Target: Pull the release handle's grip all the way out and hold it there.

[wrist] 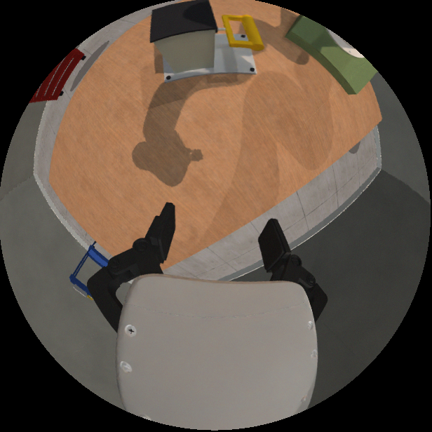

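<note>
The release handle's yellow grip (255, 33) is a rectangular loop at the top of the wrist view, on the right side of a beige housing (191, 52) with a black top. A short pale rod runs between the grip and the housing. The housing stands on a light grey base plate (235, 62) with dark bolts at its corners. My gripper (221, 222) is open and empty, its two black fingers wide apart in the lower middle of the view. It is well apart from the grip and the housing.
A wooden table (100, 150) bears the housing. A green block (335, 57) with a white round part stands at the upper right. A red cabinet (57, 77) is at the upper left beyond the table. A blue-framed object (97, 256) is at the lower left, beyond the table edge.
</note>
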